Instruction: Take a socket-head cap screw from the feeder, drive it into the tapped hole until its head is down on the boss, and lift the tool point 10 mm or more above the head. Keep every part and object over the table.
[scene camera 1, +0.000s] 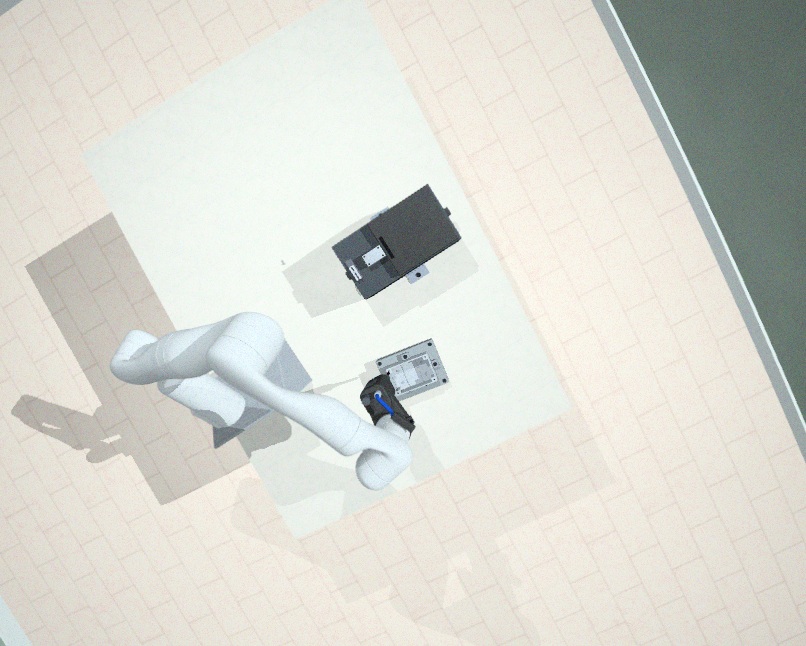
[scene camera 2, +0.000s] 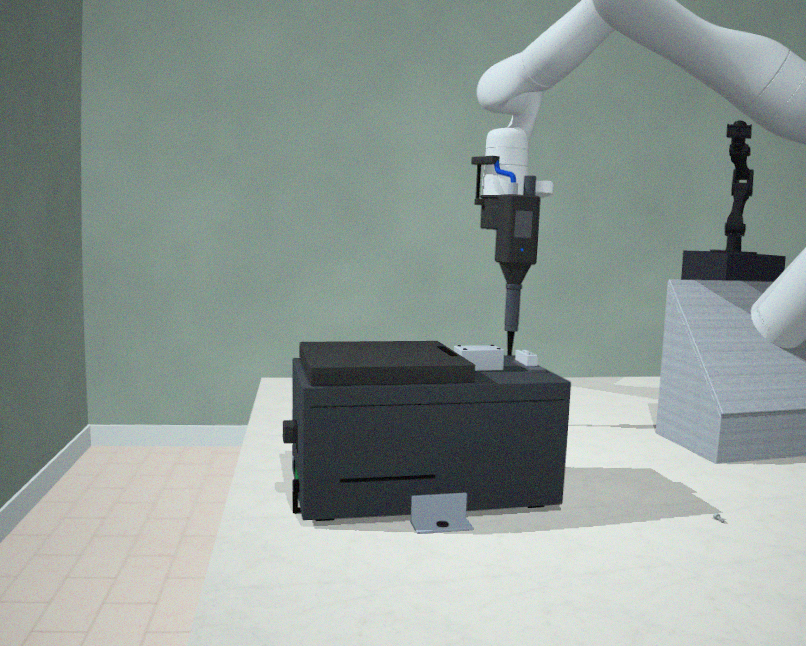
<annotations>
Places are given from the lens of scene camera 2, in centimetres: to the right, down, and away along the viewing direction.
screw feeder (scene camera 2: 503, 455): 11, 14, 76
</annotations>
